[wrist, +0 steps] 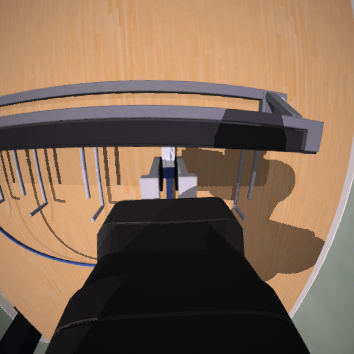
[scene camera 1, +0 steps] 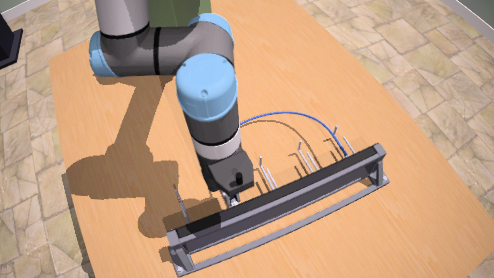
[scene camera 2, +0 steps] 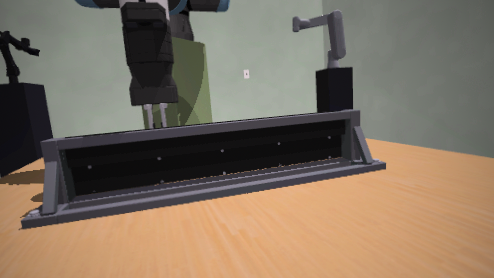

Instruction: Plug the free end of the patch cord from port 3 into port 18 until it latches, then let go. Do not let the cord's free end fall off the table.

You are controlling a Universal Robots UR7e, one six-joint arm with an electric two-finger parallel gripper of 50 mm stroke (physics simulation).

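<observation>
The patch panel stands upright in its grey frame. The blue patch cord arcs behind the panel; its far end enters the panel near the right end in scene camera 1. My gripper is shut on the cord's free-end plug, on its dark blue boot. The clear-white plug points at the panel, and its front meets the panel's edge in the wrist view. The port openings are hidden, so port number and plug depth cannot be told.
Thin metal rods with bent ends stick out from the panel's cord side, left and right of my fingers. The frame's foot bar lies on the opposite side. Dark pedestals stand in the background.
</observation>
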